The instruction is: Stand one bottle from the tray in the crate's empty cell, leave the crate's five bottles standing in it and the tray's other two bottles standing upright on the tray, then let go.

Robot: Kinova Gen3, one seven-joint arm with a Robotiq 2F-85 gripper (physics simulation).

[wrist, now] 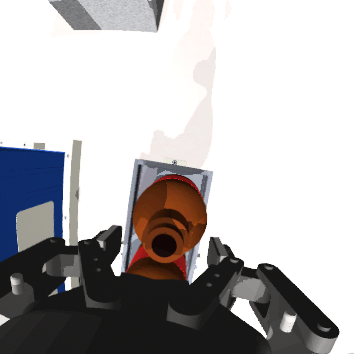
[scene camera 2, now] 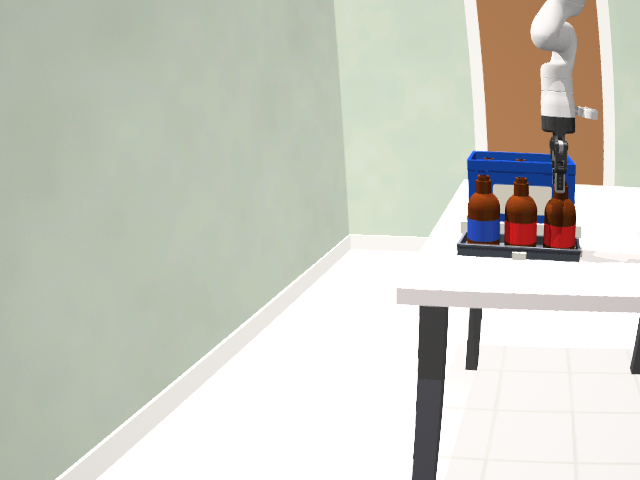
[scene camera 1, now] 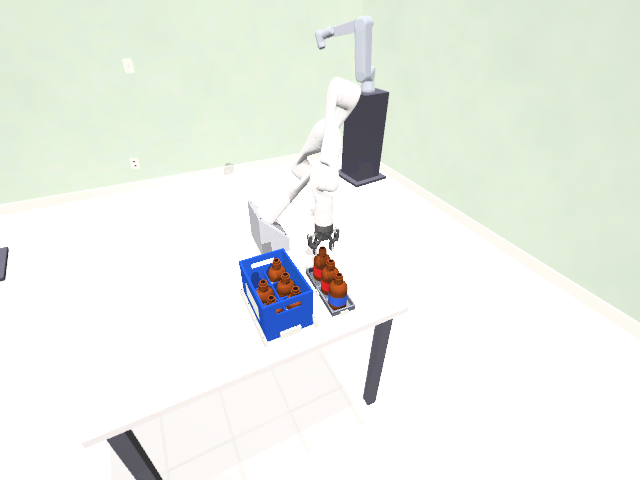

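Observation:
Three brown bottles stand upright on the grey tray: a red-labelled end bottle, a red-labelled middle bottle and a blue-labelled bottle. My gripper is open. Its fingers stand apart on either side of the end bottle's neck, near its top. The blue crate holds several brown bottles. Its empty cell is at the back left in scene camera 1; the cell floor is hidden.
The crate stands close beside the tray, with a narrow gap between them. Its walls rise around its bottles. The middle bottle stands right next to the end bottle. The arm's grey base mount is behind the crate. The white table's edge shows.

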